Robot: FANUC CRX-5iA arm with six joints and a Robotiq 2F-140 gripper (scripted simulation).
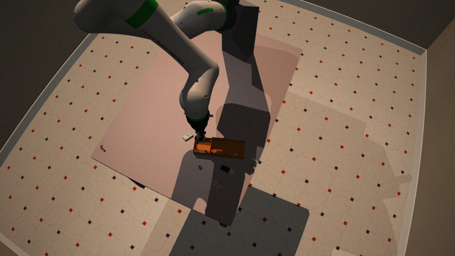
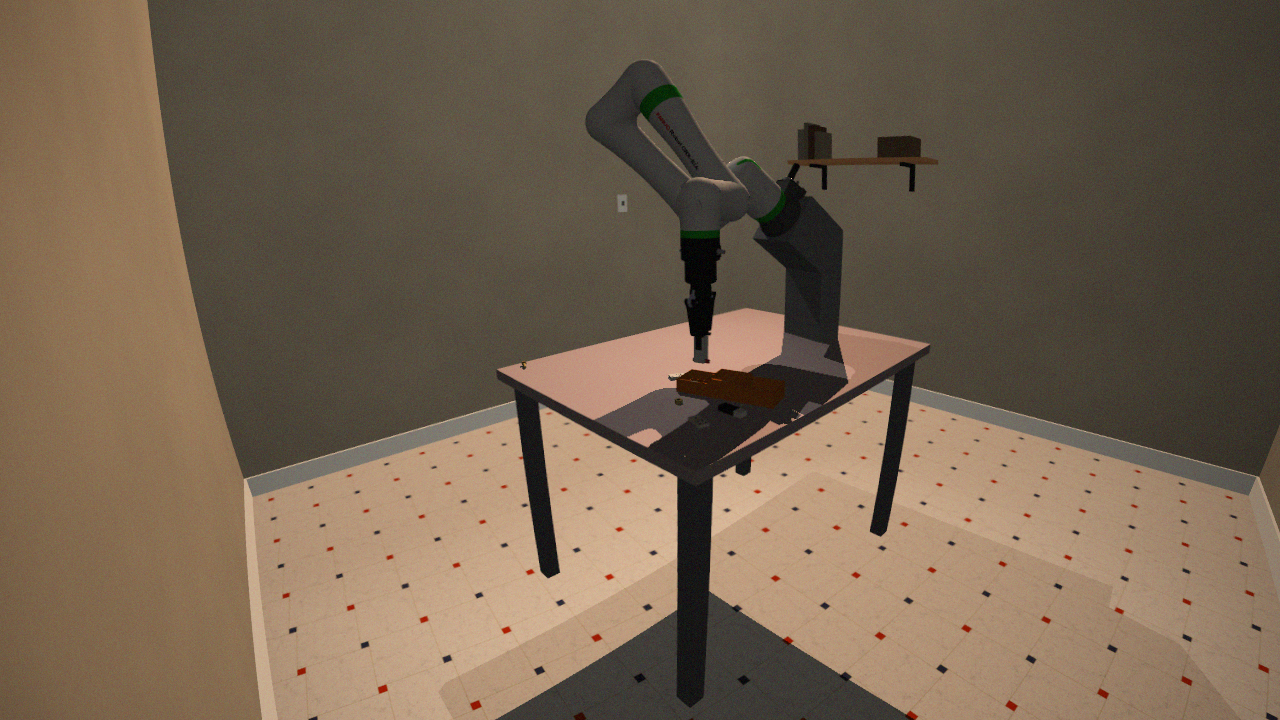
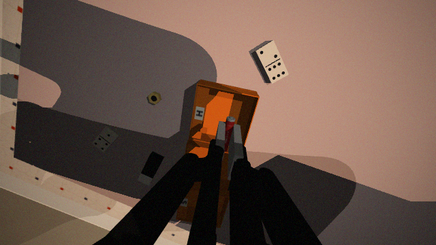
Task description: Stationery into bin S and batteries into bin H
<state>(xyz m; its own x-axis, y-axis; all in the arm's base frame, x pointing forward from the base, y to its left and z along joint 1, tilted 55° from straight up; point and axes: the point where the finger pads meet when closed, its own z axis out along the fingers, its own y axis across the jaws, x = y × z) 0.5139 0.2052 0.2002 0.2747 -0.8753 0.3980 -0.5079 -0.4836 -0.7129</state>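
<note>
Now: hand 18 cm to the right of the black block, 9 cm above it and 4 cm short of it. From my hand the other things lie so: grey domino: 18 cm to the left, 13 cm ahead, 10 cm below; then ring-like part: 10 cm below, 10 cm ahead, 5 cm to the left; then red battery: 3 cm below.
</note>
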